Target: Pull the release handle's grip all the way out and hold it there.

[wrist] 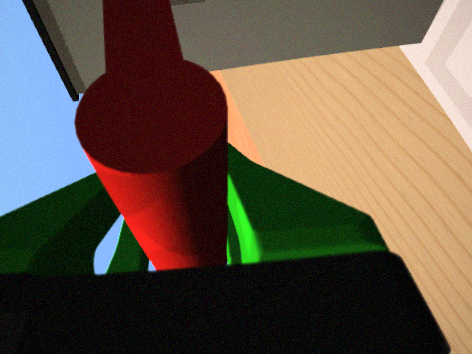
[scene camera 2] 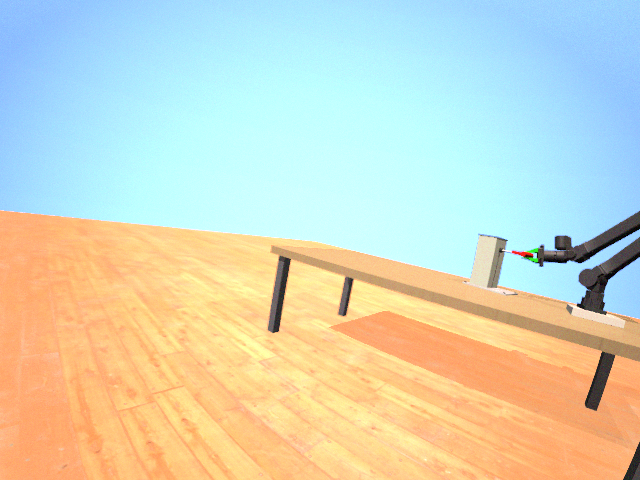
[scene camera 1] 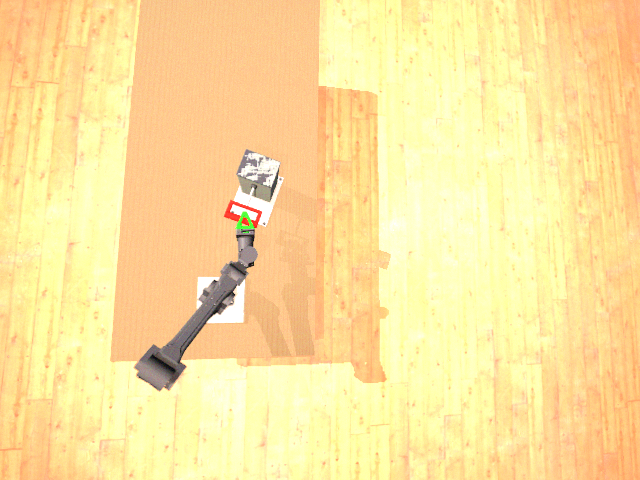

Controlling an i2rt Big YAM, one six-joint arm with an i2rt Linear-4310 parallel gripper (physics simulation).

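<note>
The release handle's grip is a red rectangular frame point(scene camera 1: 232, 217) point(scene camera 2: 523, 254) point(wrist: 175, 220), held out in front of a tall grey box point(scene camera 1: 258, 175) point(scene camera 2: 486, 263) point(wrist: 300, 30). A thin pale rod point(scene camera 1: 251, 194) point(scene camera 2: 507, 251) joins it to the box face, with a stretch of rod showing between them. My gripper point(scene camera 1: 245, 215) point(scene camera 2: 526, 254) point(wrist: 184, 158) has green fingers and is shut on the grip's near bar, around its middle. The bar runs between the fingers in the wrist view, where the dark gripper body hides its lower part. The grip is well above the table.
The box stands upright on a white base plate point(scene camera 1: 264, 211) bolted to the brown table point(scene camera 1: 206, 103) point(scene camera 2: 361, 264). My arm's white mounting plate point(scene camera 1: 236, 313) point(scene camera 2: 594, 315) is near the table's front end. The arm's elbow point(scene camera 1: 161, 367) overhangs that end.
</note>
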